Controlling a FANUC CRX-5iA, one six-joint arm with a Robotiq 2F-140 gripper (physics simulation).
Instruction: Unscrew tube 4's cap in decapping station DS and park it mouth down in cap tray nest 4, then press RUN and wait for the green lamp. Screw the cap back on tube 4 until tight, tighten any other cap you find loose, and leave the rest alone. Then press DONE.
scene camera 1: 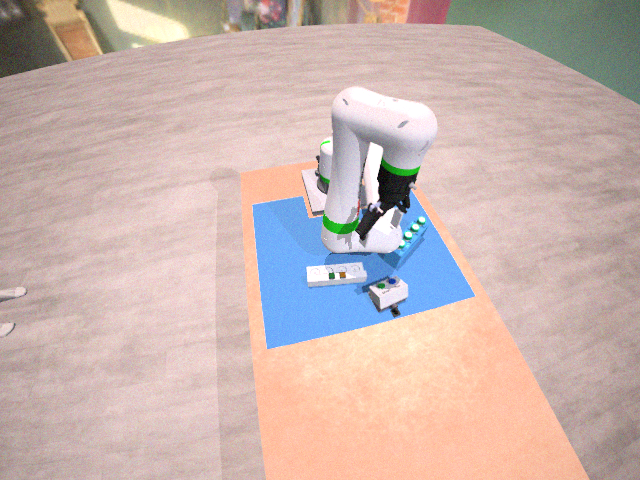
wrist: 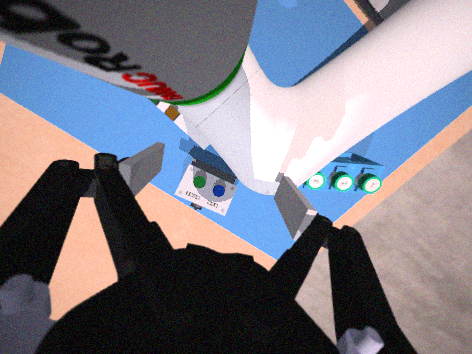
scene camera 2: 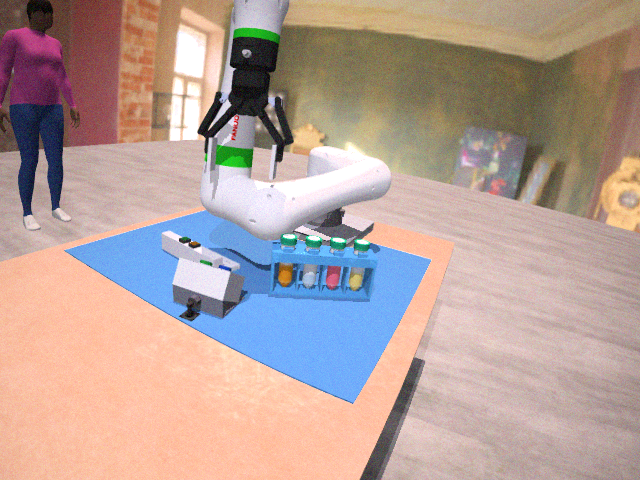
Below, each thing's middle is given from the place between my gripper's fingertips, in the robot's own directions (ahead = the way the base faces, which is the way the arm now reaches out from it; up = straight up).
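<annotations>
Button box (scene camera 2: 216, 291): from my hand, 190 mm below, 140 mm ahead, 20 mm to the left.
</annotations>
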